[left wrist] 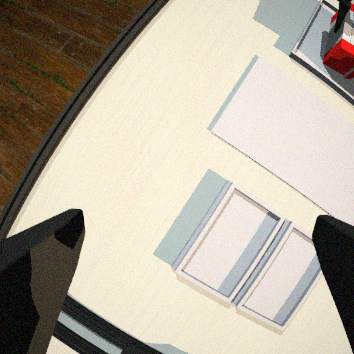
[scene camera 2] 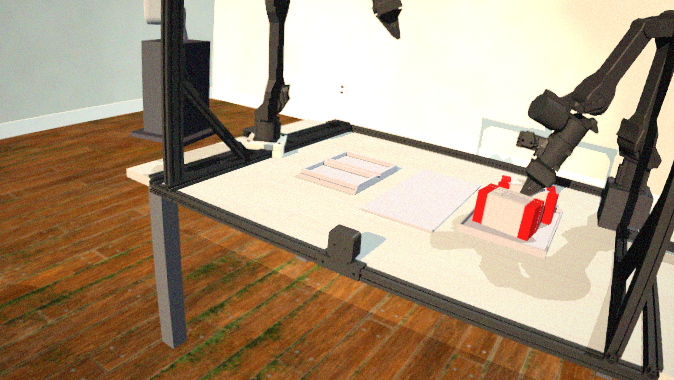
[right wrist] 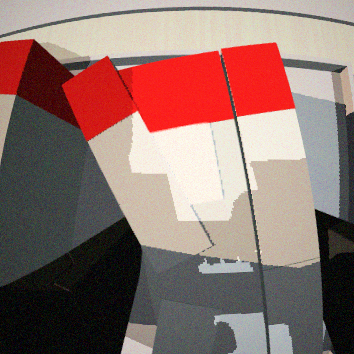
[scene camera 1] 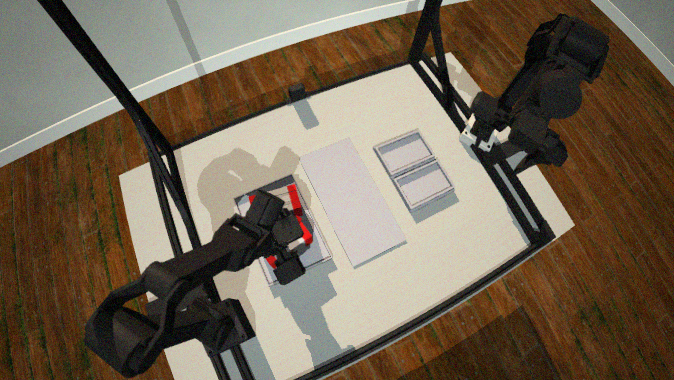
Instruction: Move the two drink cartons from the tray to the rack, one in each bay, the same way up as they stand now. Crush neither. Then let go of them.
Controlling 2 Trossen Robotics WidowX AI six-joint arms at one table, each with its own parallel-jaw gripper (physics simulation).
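Where they show: left gripper, between the fingertips: (left wrist: pixel 203 225) (scene camera 2: pixel 396 38) (scene camera 1: pixel 493 162); right gripper, between the fingertips: (left wrist: pixel 347 40) (right wrist: pixel 218 222); left arm's base, origin of its link: (scene camera 2: pixel 266 138); right arm's base, origin of its link: (scene camera 2: pixel 630 187) (scene camera 1: pixel 218 327).
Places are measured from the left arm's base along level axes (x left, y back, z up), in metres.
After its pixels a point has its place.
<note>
Two red and white drink cartons (scene camera 1: pixel 295 197) @[x -0.336, y -0.508, z 0.038 m] (scene camera 1: pixel 307 234) @[x -0.258, y -0.568, z 0.038 m] stand in the grey tray (scene camera 1: pixel 323 252) @[x -0.209, y -0.572, z -0.030 m] (scene camera 2: pixel 486 234) @[x -0.431, y -0.489, z -0.024 m] at the left of the table. One carton also shows in scene camera 2 (scene camera 2: pixel 503 211) @[x -0.397, y -0.526, z 0.013 m] and in the left wrist view (left wrist: pixel 338 56) @[x -0.258, y -0.561, z 0.012 m]. My right gripper (scene camera 1: pixel 279 241) @[x -0.288, y -0.602, z 0.010 m] (right wrist: pixel 218 222) @[x -0.288, y -0.602, z 0.010 m] is down in the tray, open, with a finger on each side of a carton (right wrist: pixel 182 105) @[x -0.281, y -0.569, z 0.038 m], not clamped on it. My left gripper (scene camera 1: pixel 476 141) (left wrist: pixel 203 225) @[x -0.001, y -0.317, z 0.295 m] is wide open and empty, high above the table's right edge. The two-bay rack (scene camera 1: pixel 414 168) @[x -0.124, y -0.230, z -0.026 m] (scene camera 2: pixel 350 168) @[x -0.137, y -0.228, z -0.017 m] (left wrist: pixel 261 260) @[x -0.127, y -0.232, z -0.026 m] stands empty.
A flat pale slab (scene camera 1: pixel 352 200) (scene camera 2: pixel 422 197) (left wrist: pixel 291 140) lies between the tray and the rack. A black frame runs around the table, with a small dark block (scene camera 1: pixel 297 91) @[x -0.539, y -0.221, z 0.013 m] (scene camera 2: pixel 344 245) @[x -0.562, y -0.213, z -0.001 m] on one edge. My right arm hides much of the tray.
</note>
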